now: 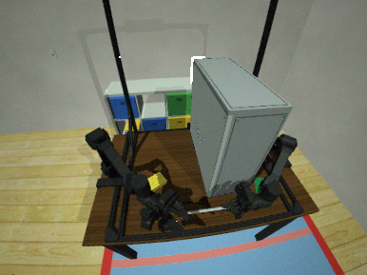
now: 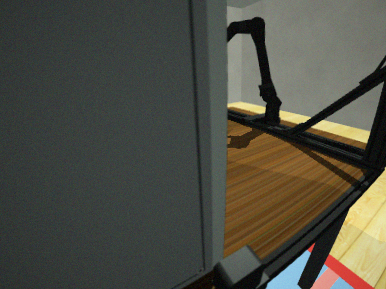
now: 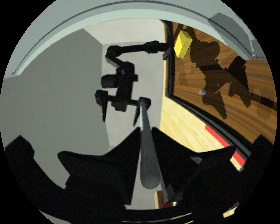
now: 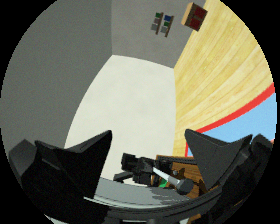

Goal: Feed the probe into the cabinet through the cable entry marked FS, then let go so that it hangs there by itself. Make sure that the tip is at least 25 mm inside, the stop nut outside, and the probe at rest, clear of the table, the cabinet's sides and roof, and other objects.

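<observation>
Right now the probe is 130 mm to the left of my right hand, 70 mm below it and 40 mm behind it.
Right now my left hand is 8 cm to the left of the probe.
</observation>
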